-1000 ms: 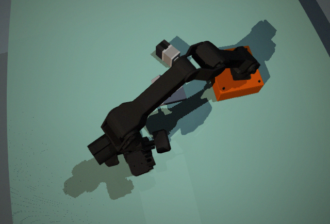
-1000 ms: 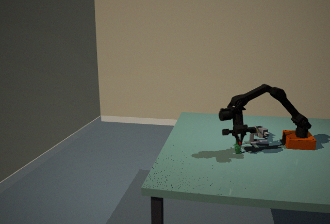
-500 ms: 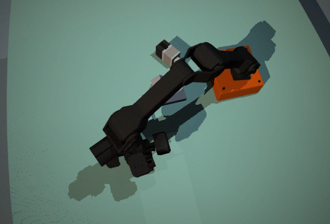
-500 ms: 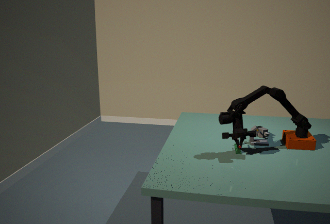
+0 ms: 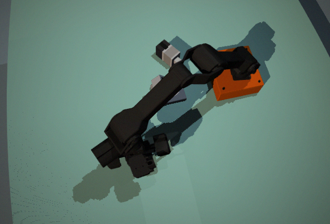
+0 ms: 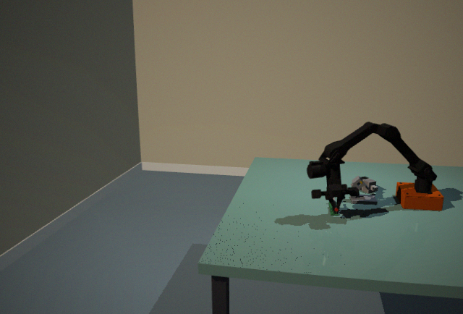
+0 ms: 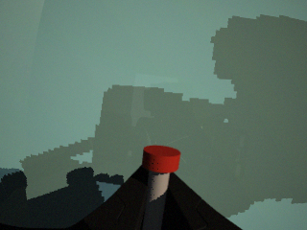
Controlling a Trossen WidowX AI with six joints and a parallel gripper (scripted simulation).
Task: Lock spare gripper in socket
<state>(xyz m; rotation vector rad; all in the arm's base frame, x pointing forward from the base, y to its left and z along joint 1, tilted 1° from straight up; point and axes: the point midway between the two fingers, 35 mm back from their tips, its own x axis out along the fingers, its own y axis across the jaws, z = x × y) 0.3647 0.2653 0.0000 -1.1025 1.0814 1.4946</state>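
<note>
My gripper tip is now 10 cm to the left of the green cradle and 2 cm short of it. From my gripper tip the other things lie so: spare gripper: 38 cm to the right, 13 cm behind; then grey mount: 23 cm to the right, 9 cm behind, 3 cm above.
</note>
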